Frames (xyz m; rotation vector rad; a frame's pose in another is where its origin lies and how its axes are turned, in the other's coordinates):
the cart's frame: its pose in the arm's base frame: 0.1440 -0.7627 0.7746 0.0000 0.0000 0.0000
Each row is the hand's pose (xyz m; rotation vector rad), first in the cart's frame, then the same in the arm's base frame.
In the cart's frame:
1: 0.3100 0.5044 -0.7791 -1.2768 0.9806 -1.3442
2: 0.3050 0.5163 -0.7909 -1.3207 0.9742 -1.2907
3: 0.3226 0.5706 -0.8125 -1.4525 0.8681 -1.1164
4: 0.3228 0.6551 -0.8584 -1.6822 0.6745 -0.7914
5: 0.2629 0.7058 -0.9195 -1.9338 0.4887 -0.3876
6: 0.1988 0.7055 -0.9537 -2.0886 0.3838 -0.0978
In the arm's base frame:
1: 0.4540 -0.2583 -0.0045 -1.2768 0.9806 -1.3442
2: 0.4490 -0.2464 -0.0163 -1.3207 0.9742 -1.2907
3: 0.4666 -0.1921 -0.0379 -1.4525 0.8681 -1.1164
4: 0.4668 -0.1076 -0.0838 -1.6822 0.6745 -0.7914
5: 0.4069 -0.0569 -0.1449 -1.9338 0.4887 -0.3876
6: 0.3428 -0.0572 -0.1791 -2.0886 0.3838 -0.0978

